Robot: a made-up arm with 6 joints.
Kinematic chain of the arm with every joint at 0, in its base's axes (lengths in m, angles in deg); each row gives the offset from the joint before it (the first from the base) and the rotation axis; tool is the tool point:
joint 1: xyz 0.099 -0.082 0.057 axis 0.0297 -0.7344 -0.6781
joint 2: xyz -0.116 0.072 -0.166 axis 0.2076 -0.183 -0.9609
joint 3: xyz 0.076 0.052 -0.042 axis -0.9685 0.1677 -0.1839
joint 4: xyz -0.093 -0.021 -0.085 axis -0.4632 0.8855 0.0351
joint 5: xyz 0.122 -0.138 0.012 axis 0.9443 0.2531 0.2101
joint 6: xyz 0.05 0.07 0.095 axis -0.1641 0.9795 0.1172
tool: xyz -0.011 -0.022 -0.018
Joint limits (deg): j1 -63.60..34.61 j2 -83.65..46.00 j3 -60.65..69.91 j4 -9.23..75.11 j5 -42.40..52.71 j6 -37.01..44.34
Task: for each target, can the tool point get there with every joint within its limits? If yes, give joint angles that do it. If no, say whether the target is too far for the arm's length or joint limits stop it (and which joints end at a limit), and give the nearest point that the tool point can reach.
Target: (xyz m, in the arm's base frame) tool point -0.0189 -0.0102 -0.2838
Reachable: yes | joints -26.97 -40.87 8.95 64.03 -4.13 -2.01
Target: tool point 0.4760 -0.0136 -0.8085
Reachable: no: too far | nearest point 0.2772 0.0969 -0.3975 | short by 0.470 m
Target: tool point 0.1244 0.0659 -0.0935
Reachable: yes | joints -4.30 -51.88 39.21 6.31 35.16 -3.38
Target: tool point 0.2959 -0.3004 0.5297
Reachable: no: joint limits stop it (at a limit: joint 1, joint 2, joint 4, joint 5, joint 6) | nearest point 0.0871 -0.1731 0.0738 | short by 0.517 m
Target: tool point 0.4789 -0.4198 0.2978
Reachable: no: joint limits stop it (at a limit: joint 1, joint 4, joint 5, joint 6) | nearest point 0.2298 -0.1260 -0.0160 | short by 0.497 m
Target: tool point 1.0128 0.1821 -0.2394
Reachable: no: too far | nearest point 0.4270 0.0407 -0.2362 | short by 0.603 m
